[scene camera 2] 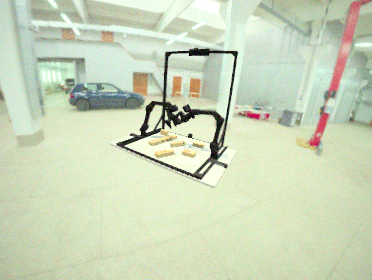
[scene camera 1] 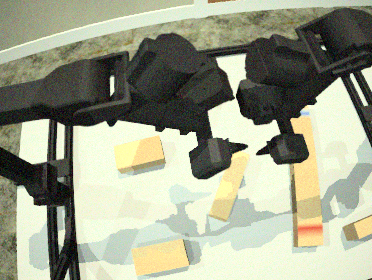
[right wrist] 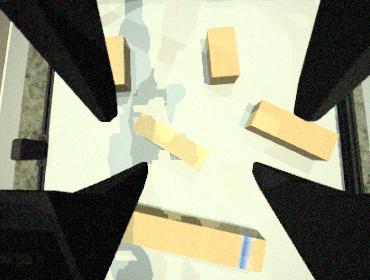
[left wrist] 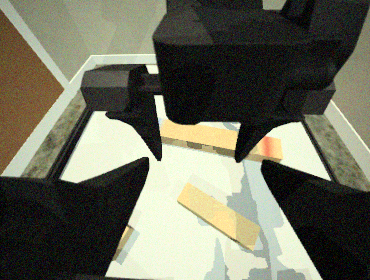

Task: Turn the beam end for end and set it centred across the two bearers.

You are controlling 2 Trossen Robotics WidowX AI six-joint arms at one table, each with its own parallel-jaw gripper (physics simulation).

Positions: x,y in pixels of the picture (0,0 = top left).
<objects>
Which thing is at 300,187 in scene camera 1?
A beam.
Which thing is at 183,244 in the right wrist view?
A beam.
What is my right gripper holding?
Nothing.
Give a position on a beam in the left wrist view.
At 220,141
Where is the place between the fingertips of my left gripper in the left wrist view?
204,163
</objects>
